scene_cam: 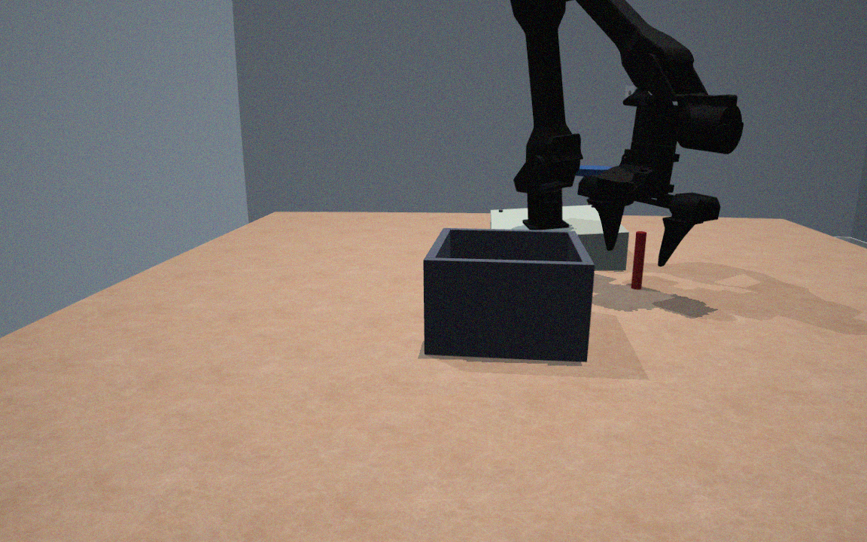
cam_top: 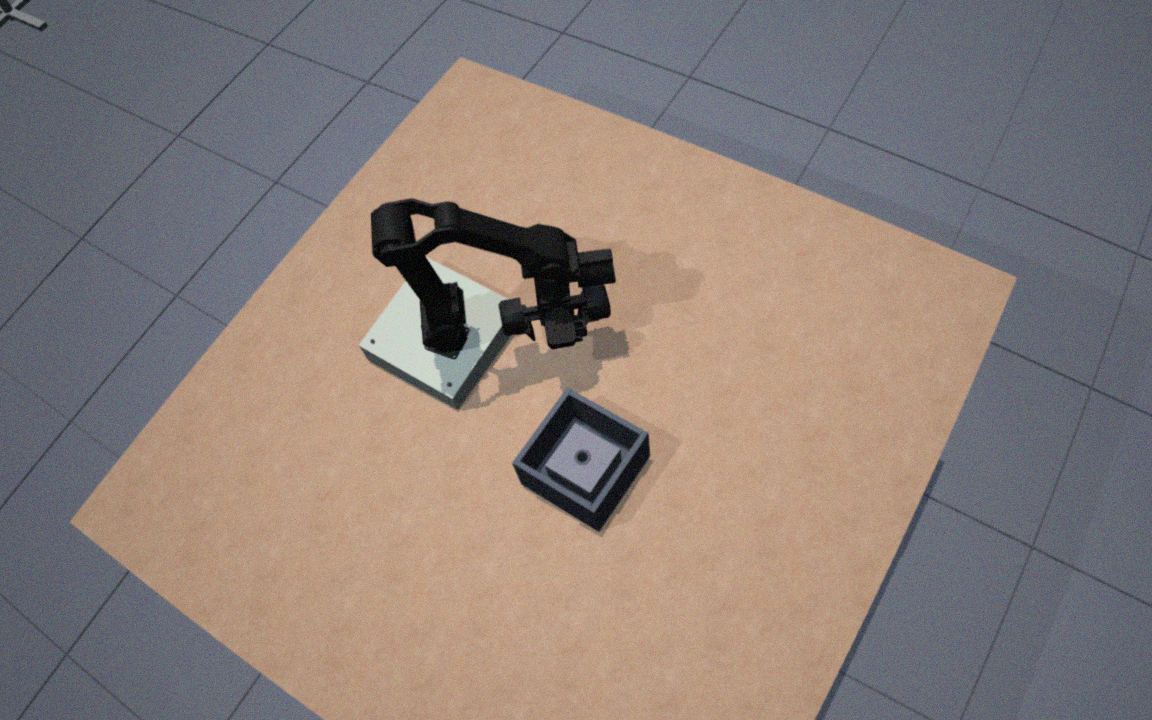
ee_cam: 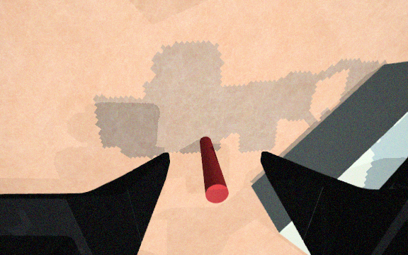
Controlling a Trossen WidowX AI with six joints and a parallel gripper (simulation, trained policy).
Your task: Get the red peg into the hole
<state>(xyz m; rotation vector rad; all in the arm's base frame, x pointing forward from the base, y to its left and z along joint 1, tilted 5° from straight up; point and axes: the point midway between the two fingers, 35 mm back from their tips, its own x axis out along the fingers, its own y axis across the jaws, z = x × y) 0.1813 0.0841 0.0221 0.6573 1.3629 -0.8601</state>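
Now: gripper tip 10 mm to the right of the red peg. Also, from my gripper tip: plate (140 mm ahead, 210 mm to the right); then dark box (140 mm ahead, 210 mm to the right, 20 mm below).
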